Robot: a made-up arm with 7 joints.
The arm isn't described. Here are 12 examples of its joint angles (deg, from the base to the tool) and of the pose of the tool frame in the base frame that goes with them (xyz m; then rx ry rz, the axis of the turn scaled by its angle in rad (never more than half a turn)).
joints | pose
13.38 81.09 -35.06 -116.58 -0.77 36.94 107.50 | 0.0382 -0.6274 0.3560 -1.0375 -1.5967 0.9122
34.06 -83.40 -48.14 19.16 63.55 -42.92 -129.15 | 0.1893 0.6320 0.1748 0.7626 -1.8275 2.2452
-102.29 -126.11 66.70 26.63 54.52 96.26 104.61 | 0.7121 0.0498 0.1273 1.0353 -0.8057 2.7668
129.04 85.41 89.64 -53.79 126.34 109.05 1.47 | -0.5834 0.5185 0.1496 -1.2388 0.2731 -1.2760
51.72 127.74 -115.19 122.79 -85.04 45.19 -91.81 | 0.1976 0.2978 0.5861 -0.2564 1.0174 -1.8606
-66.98 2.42 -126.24 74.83 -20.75 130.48 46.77 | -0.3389 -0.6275 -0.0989 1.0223 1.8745 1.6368
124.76 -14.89 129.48 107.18 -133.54 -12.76 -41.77 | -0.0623 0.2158 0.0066 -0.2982 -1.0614 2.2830
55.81 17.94 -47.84 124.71 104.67 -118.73 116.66 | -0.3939 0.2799 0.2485 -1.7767 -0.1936 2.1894
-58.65 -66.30 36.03 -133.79 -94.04 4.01 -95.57 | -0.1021 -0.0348 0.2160 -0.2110 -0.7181 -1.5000
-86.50 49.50 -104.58 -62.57 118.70 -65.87 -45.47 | -0.1399 -0.2956 -0.4448 0.6214 0.9831 1.5754
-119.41 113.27 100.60 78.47 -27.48 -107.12 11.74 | 0.0667 0.0248 -0.1335 -1.9218 -2.0496 0.0635
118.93 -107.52 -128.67 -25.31 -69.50 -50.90 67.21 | 0.1073 0.1367 -0.2739 -0.2533 0.0696 -2.7109
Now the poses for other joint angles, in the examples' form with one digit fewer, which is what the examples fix.
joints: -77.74 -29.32 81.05 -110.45 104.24 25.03 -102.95
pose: -0.192 -0.495 0.578 0.768 2.066 0.598
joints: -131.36 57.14 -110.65 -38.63 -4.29 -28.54 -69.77
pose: -0.270 0.192 -0.348 -2.606 -0.041 -1.050
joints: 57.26 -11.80 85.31 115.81 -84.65 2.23 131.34
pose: -0.283 0.149 -0.049 -1.672 -0.476 -1.943
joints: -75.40 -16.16 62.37 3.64 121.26 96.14 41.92
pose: -0.095 0.101 0.692 -1.955 -0.497 2.318
